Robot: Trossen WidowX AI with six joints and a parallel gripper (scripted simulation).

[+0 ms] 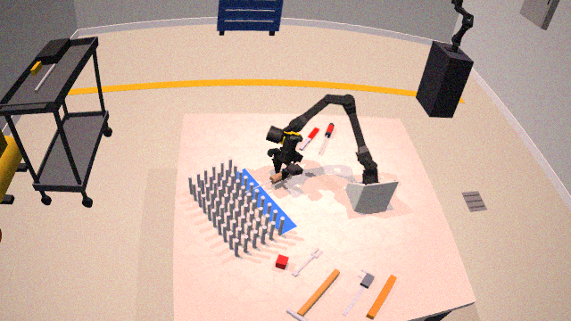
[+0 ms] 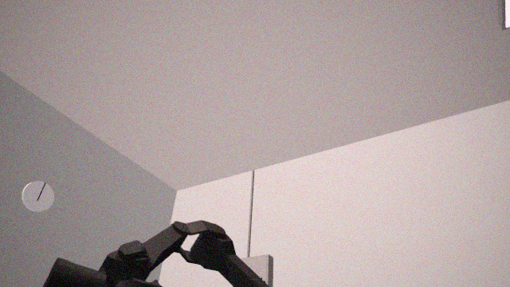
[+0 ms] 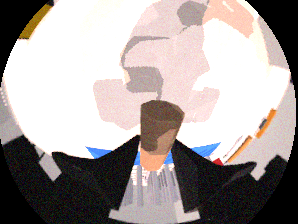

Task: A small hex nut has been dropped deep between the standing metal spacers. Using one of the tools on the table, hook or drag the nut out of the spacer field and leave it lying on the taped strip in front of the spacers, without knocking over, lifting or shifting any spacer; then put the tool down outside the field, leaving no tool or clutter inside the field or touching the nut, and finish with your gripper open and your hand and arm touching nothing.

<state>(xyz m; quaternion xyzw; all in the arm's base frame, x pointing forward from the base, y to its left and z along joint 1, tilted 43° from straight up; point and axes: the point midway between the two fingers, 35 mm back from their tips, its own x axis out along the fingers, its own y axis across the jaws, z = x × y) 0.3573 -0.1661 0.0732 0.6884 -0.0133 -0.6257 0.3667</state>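
Now: gripper tip 9 cm short of the blue taped strip, 9 cm to the right of it and 3 cm above it. From my gripper tip the other things lie so: brown-handled screwdriver: 9 cm ahead, 5 cm to the left; yellow block: 10 cm behind, 27 cm to the right, 1 cm below; red cube: 7 cm ahead, 44 cm to the left, 1 cm below.
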